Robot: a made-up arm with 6 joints. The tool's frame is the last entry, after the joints.
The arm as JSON. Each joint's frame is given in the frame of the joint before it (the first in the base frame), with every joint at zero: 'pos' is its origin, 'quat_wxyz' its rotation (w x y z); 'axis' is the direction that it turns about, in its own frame. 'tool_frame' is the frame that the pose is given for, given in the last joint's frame.
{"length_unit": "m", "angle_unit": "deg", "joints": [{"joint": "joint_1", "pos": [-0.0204, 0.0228, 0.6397], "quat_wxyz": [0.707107, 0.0, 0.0, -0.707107], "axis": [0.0, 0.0, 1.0]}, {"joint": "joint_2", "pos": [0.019, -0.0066, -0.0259], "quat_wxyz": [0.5, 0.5, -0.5, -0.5], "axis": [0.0, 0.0, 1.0]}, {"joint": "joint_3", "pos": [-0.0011, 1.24, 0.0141], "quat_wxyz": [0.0, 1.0, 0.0, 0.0], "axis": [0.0, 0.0, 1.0]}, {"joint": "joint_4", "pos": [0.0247, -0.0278, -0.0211], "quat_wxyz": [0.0, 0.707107, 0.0, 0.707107], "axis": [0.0, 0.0, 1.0]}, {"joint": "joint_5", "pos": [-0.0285, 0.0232, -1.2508], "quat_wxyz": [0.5, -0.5, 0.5, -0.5], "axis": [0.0, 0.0, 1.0]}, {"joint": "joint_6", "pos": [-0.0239, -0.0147, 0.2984], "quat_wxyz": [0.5, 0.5, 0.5, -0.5], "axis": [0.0, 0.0, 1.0]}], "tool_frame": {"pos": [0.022, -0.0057, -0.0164], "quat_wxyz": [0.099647, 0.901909, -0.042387, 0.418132]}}
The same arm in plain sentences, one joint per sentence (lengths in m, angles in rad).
The arm has six revolute joints in a row. What follows holds with every joint at zero, and every direction is one of the base frame's.
The first joint is mounted 0.0204 m along -x and 0.0228 m along +y and 0.6397 m along +z from the base frame's origin and turns about +z.
The second joint is mounted 0.0066 m along -x and 0.019 m along -y and 0.0259 m along -z from the first joint and turns about +y.
The third joint is mounted 0.0011 m along +x and 0.0141 m along +y and 1.24 m along +z from the second joint and turns about -y.
The fourth joint is mounted 0.0247 m along -x and 0.0211 m along +y and 0.0278 m along +z from the third joint and turns about -x.
The fifth joint is mounted 1.2508 m along +x and 0.0285 m along +y and 0.0232 m along +z from the fourth joint and turns about -y.
The sixth joint is mounted 0.0147 m along -x and 0.2984 m along -y and 0.0239 m along +z from the fifth joint and turns about -x.
The tool frame, which is the frame that the pose is given for, is mounted 0.0164 m along +x and 0.022 m along +y and 0.0057 m along +z from the sixth joint; its axes are the base frame's turned by roll 1.3539, pitch 0.0069 and yaw 2.4383 rad (as in URDF: about the fixed x, then y, then z).

